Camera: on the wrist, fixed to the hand. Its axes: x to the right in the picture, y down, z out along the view.
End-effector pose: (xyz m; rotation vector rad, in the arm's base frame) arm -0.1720 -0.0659 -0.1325 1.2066 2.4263 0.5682
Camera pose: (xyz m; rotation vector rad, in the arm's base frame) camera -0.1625 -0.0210 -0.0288 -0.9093 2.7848 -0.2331
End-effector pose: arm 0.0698 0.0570 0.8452 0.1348 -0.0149 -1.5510
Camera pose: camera 0.1604 0.0481 0.7776 -0.7454 -0.0324 3.0209
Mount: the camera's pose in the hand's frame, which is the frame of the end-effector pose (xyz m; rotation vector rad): 0.0159 0.0836 -0.0750 0.3535 0.2598 -1.5784
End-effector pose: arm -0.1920 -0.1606 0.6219 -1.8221 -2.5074 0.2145
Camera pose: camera -0.1099 -0.1134 0.6843 0.4427 -2.5938 0.2570
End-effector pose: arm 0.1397 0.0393 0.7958 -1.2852 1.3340 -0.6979
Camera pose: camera 0.0483 0.0245 0.7303 -1.8190 0.0558 -2.0803
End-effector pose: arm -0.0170 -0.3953 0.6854 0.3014 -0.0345 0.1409
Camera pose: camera -0.0123 -0.2918 0.6392 0.5830 0.4880 -1.3941
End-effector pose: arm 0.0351 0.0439 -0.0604 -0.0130 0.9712 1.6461
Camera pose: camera -0.0738 0.0133 -0.0690 -0.6050 0.9659 0.0170
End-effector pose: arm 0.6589 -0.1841 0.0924 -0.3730 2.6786 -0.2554
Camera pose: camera 0.5942 -0.1006 0.1338 2.2653 -1.7896 1.1815
